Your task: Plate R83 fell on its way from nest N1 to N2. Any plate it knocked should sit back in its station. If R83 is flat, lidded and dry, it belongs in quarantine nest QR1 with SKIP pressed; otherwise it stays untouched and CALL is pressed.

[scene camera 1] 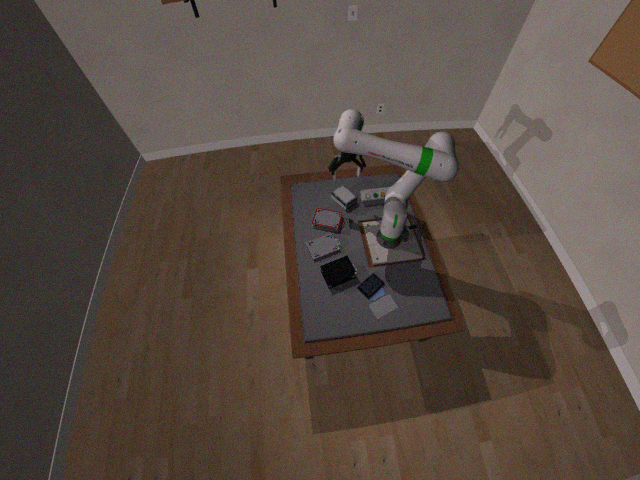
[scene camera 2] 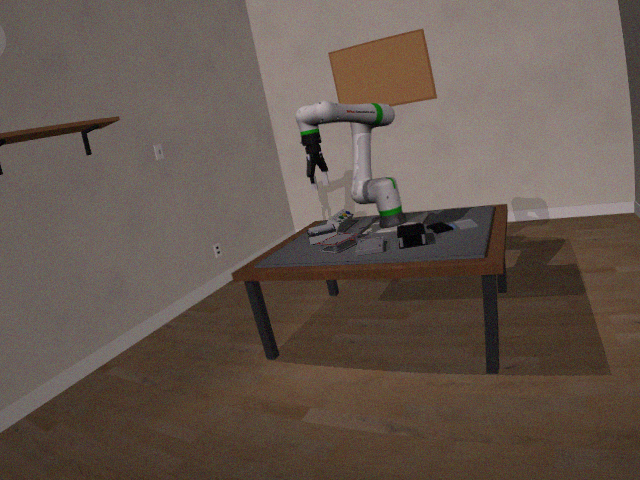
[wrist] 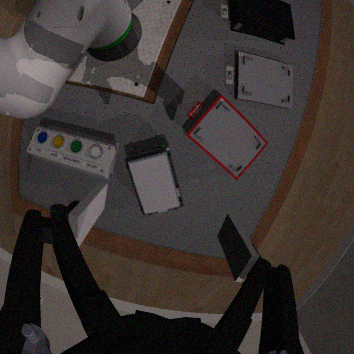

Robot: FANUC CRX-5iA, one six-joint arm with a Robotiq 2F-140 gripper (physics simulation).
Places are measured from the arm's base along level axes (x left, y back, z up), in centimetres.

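Pixels of known places: gripper, fingertip midpoint: (scene camera 1: 346, 177) (scene camera 2: 320, 187) (wrist: 165, 211); arm's base at its link origin: (scene camera 1: 388, 238) (scene camera 2: 393, 223) (wrist: 112, 34).
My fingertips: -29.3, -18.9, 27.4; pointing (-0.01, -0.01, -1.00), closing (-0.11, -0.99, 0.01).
Note:
Ahead of a thing's pixels: the offset from my fingertips to its top centre, as dx, dy, dz. "*": to the spot under its first point.
My gripper (scene camera 1: 346, 174) (scene camera 2: 320, 183) (wrist: 165, 211) is open and empty, high above the table's end. A light-topped, dark-edged plate {-5.2, +1.8, -20.5} (scene camera 1: 343, 197) (scene camera 2: 321, 232) (wrist: 154, 182) sits askew between the button panel {-1.2, +23.4, -19.0} (scene camera 1: 373, 196) (scene camera 2: 341, 215) (wrist: 72, 150) and the red-edged nest {+7.7, -13.3, -22.8} (scene camera 1: 328, 218) (scene camera 2: 338, 241) (wrist: 227, 137); it looks tilted in scene camera 2. Its name is unreadable. The panel has blue, yellow, green and white buttons. The red-edged nest stands turned, its top bare between corner brackets. A grey nest {+24.5, -21.0, -24.6} (scene camera 1: 323, 246) (scene camera 2: 371, 244) (wrist: 265, 80) beside it also has a bare top.
A black block-like piece {* +44.0, -17.5, -21.7} (scene camera 1: 338, 271) (scene camera 2: 410, 233) (wrist: 261, 20) stands beyond the grey nest. A dark gridded plate {+54.8, -2.3, -26.0} (scene camera 1: 371, 285) (scene camera 2: 439, 227) lies partly over a blue patch {* +60.4, -0.6, -27.1} (scene camera 1: 377, 294), near a pale square {* +67.6, -0.1, -26.6} (scene camera 1: 383, 306) (scene camera 2: 464, 224). The arm stands on a wood-edged board (scene camera 1: 382, 255) (wrist: 145, 60).

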